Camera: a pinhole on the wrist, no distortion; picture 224 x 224 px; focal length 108.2 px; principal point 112.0 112.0 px. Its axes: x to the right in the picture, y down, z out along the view. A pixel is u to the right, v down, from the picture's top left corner.
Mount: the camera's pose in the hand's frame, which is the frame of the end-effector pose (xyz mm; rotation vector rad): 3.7 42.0 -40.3 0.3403 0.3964 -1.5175
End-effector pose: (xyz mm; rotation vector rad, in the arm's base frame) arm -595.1 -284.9 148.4 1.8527 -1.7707 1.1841
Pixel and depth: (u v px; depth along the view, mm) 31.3 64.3 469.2
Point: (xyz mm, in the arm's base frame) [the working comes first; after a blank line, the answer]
In the camera's frame: -349.9 -206.8 469.2

-515.8 -572.6 -360.6
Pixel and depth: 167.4 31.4 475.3
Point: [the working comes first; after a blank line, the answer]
In the camera's frame: 243.4 -354.1 475.3

-88.7 -194.6 -140.7
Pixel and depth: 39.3 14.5 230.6
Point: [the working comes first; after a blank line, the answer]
In the camera's frame: -154.9 -207.8 230.6

-556.1 -339.1 -163.7
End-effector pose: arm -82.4 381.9 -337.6 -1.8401 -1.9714 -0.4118
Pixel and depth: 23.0 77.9 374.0
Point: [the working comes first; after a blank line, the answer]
In the camera's frame: -307.6 -117.9 374.0

22.8 513.3 -776.7
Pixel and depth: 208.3 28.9 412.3
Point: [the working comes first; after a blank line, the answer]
In the camera's frame: 367.0 -316.7 412.3

-564.1 167.7 -597.2
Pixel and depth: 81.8 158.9 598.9
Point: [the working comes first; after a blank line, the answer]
In the camera's frame: -167.2 259.6 598.9

-221.2 893.7 -684.2
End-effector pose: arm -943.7 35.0 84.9 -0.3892 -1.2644 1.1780
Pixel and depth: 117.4 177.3 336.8
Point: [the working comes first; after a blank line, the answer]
In the camera's frame: 16.8 203.3 336.8

-1134.4 83.6 375.8
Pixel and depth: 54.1 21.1 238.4
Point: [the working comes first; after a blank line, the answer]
In the camera's frame: -127.6 -200.3 238.4

-1142.7 -189.6 31.4
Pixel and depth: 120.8 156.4 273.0
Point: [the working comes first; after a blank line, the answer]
In the camera's frame: 22.2 112.0 273.0

-1081.7 33.9 291.2
